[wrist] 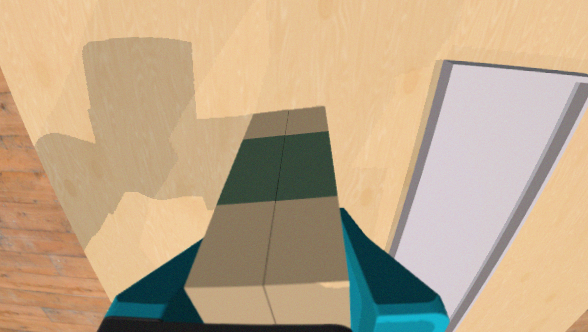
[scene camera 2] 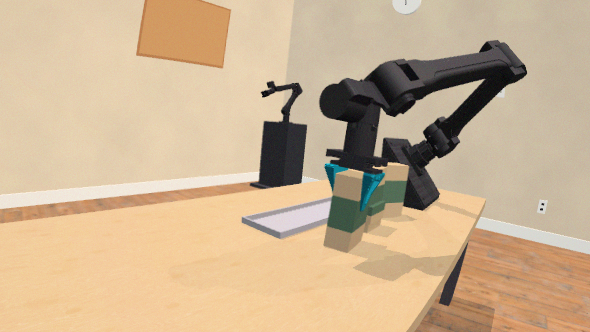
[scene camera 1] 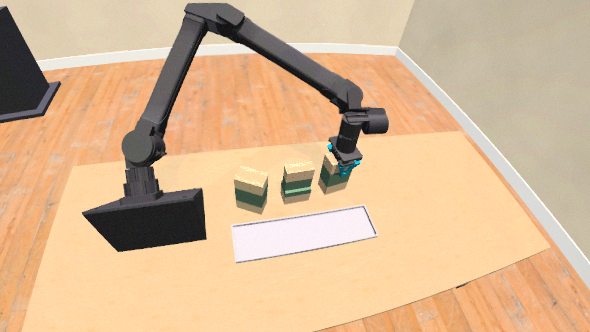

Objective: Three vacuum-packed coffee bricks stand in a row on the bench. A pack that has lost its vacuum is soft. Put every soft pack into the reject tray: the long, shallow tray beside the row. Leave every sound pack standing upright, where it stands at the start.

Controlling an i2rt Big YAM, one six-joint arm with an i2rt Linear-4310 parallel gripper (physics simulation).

Path:
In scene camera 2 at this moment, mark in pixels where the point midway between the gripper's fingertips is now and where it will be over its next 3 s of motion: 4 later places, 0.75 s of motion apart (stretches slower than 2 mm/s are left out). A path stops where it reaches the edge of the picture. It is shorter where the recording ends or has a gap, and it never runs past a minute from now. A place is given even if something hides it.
My gripper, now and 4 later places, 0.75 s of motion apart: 348,207; 365,157; 383,154; 382,165; 378,190

